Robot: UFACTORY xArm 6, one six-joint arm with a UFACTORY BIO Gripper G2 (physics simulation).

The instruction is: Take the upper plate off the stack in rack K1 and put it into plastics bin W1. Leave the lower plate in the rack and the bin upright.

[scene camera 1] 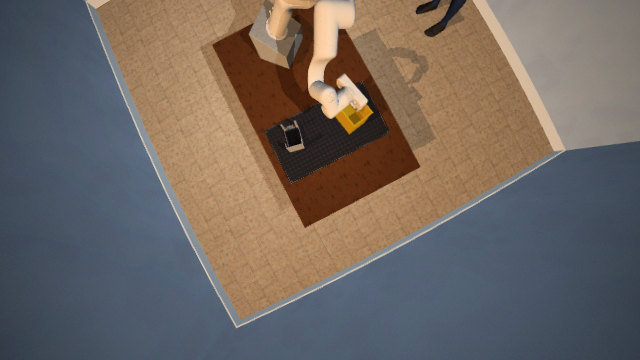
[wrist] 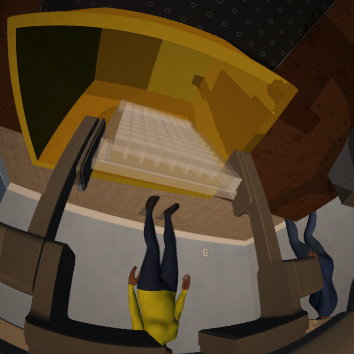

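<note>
A clear, gridded plate point(wrist: 162, 147) spans the space between the two fingers of my gripper point(wrist: 166, 167) in the wrist view. My gripper is shut on the plate by its two opposite edges. The plate is over the open yellow bin W1 point(scene camera 1: 349, 126) point(wrist: 60, 20); its height above the bin floor is hard to tell. The bin stands upright. In the scene view the arm's wrist hides part of the bin, and the plate cannot be made out. Rack K1 point(scene camera 1: 296, 148) stands toward the left end of the mat, pale with a dark inside; a lower plate cannot be made out in it.
A dark dotted mat point(scene camera 1: 320, 155) point(wrist: 200, 12) lies under the rack and the bin on the brown table point(scene camera 1: 350, 182) point(wrist: 300, 185). The arm stands on a grey pedestal point(scene camera 1: 280, 52) at the back. A person in yellow point(wrist: 157, 310) and another in blue point(wrist: 325, 280) are beyond the table.
</note>
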